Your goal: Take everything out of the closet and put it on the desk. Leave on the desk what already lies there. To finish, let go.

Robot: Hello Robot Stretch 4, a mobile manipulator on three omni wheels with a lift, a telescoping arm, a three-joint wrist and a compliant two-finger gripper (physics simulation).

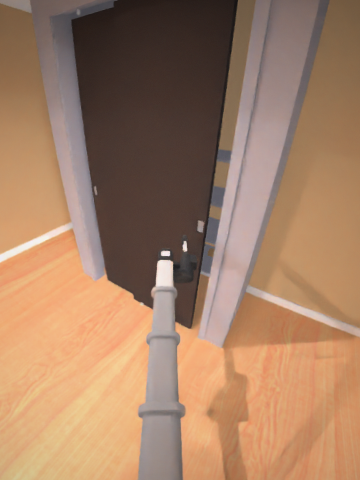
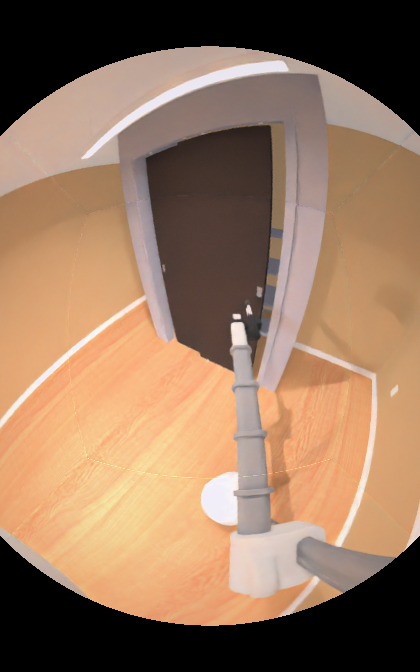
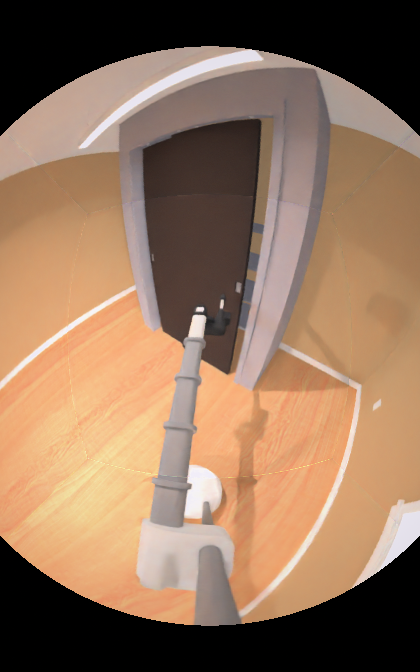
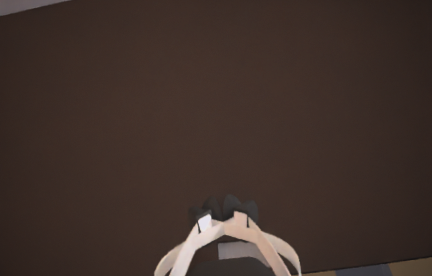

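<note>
The closet's dark brown door stands in its frame, with a narrow gap at its right edge. A small pale plate is near that edge. Blue-grey shelves show through the gap. A small orange-brown patch by a lower shelf is too small to name. My gripper is shut with its fingertips together, holding nothing, in front of the door left of the plate. The desk does not show.
A thick grey-lilac door frame stands right of the gap. My extended arm reaches over the wooden floor. A round white object is below the arm. Walls stand on both sides.
</note>
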